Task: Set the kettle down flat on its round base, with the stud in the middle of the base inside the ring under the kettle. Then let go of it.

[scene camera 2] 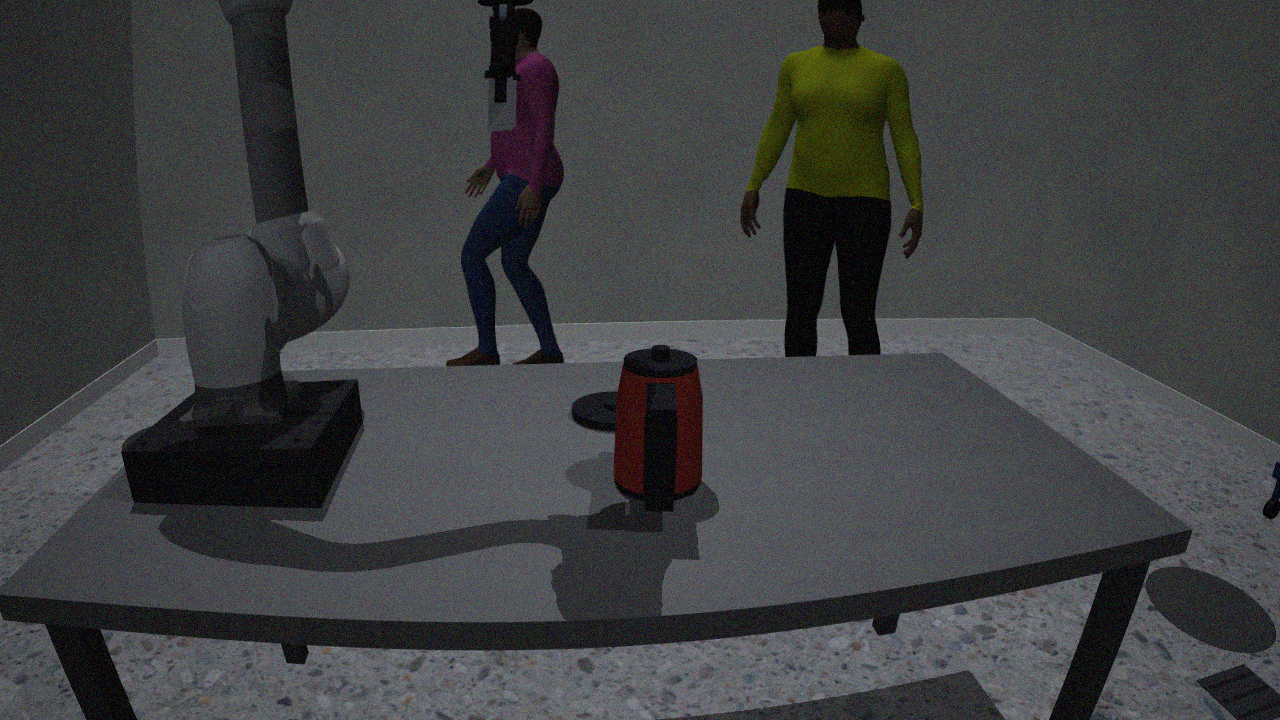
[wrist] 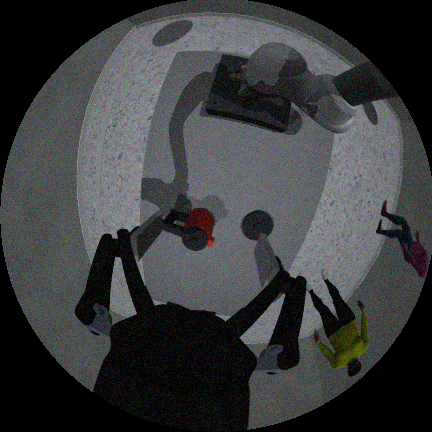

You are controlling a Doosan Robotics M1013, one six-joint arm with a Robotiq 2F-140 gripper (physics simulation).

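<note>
A red kettle [scene camera 2: 631, 438] [wrist: 201, 220] with a black lid and black handle stands upright on the table. In the scene view its handle faces the camera. The round black base [scene camera 2: 592, 411] [wrist: 257, 225] lies flat on the table, apart from the kettle and behind it in the scene view, where the kettle hides its right part. The stud in its middle is too dark to make out. My gripper [scene camera 2: 502, 116] [wrist: 208, 232] is open and empty, high above the table, with its two pads wide apart. The ring under the kettle is hidden.
The table [scene camera 2: 850, 465] [wrist: 240, 165] carries the arm's black mount [scene camera 2: 232, 456] [wrist: 250, 107] at its left in the scene view. A person in pink [scene camera 2: 537, 116] [wrist: 416, 255] and a person in yellow [scene camera 2: 841, 125] [wrist: 348, 342] stand beyond the table.
</note>
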